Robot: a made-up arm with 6 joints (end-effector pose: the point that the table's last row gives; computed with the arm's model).
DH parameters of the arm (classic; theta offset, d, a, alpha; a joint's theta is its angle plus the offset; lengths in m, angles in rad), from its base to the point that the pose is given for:
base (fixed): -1.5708 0.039 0 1.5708
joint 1: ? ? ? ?
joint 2: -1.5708 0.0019 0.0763 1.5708
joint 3: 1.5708 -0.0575 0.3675 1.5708
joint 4: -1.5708 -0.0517 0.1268 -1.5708
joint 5: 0 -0.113 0.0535 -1.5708
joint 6: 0 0.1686 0.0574 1.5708
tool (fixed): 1.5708 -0.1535 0 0
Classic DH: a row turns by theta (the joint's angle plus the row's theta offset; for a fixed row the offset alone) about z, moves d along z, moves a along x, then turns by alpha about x.
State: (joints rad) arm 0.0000 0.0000 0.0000 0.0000 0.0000 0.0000
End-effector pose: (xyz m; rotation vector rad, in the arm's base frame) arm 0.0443 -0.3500 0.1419 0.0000 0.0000 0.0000
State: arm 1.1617 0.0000 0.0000 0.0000 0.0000 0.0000
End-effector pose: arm 0.0443 -0.0448 0.4010 -1.1617 0.0000 0.0000
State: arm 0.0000 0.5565 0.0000 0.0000 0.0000 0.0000
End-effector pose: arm 0.1785 -0.2294 0.1419 0.0000 0.0000 0.5565
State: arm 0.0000 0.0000 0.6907 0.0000 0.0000 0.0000
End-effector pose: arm 0.0581 -0.3500 -0.0216 0.0000 0.6907 0.0000
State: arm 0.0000 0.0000 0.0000 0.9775 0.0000 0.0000
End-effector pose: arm 0.0443 -0.4662 0.4565 -0.9775 0.0000 0.0000
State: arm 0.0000 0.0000 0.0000 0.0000 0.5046 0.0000
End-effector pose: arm 0.0769 -0.2547 0.1419 0.0000 0.0000 0.5046
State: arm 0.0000 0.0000 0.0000 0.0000 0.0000 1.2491
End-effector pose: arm 0.0443 -0.1651 0.1924 1.2491 0.0000 0.0000
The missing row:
joint 1: 0 0.0997 0.0548 -1.5708
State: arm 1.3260 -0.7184 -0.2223 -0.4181 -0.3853 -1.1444
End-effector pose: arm -0.3201 0.0349 0.4048 -1.8086 -0.4572 -1.1742
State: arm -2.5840 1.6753 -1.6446 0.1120 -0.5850 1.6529
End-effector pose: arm 0.1399 0.1740 -0.3457 -0.3732 0.9472 -0.2682
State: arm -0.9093 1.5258 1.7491 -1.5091 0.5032 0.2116
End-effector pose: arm -0.3044 0.2585 -0.0736 1.1016 1.4794 0.8413
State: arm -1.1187 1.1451 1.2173 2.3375 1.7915 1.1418
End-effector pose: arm 0.2773 -0.1127 0.3132 -1.8404 1.1682 0.9422
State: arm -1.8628 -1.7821 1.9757 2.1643 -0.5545 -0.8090
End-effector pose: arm -0.2158 0.5626 -0.4796 0.5304 0.1962 1.2969
